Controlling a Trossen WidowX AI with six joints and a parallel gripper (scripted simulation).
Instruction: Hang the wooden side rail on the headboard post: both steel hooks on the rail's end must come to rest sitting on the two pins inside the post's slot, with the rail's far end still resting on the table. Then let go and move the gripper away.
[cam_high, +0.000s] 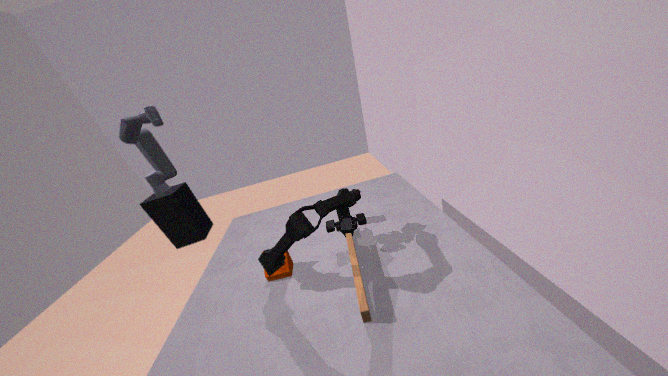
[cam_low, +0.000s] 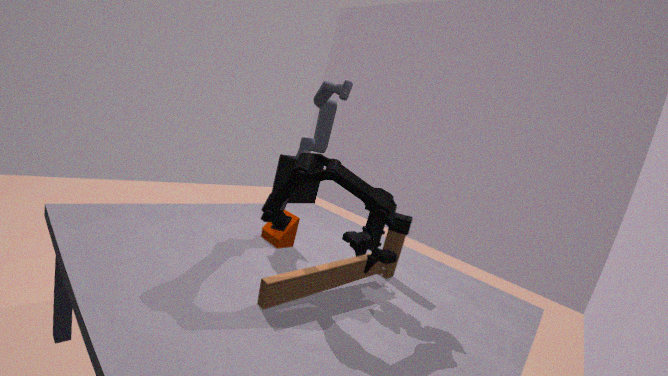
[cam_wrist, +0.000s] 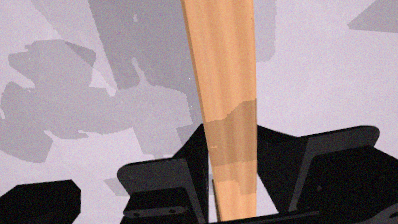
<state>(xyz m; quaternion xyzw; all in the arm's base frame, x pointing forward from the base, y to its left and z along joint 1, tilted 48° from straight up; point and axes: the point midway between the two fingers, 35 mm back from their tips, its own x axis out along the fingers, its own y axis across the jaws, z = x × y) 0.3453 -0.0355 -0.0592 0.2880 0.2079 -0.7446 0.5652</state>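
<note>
My gripper tip is 15 cm to the right of the wooden headboard post, 4 cm below it and 2 cm short of it.
</note>
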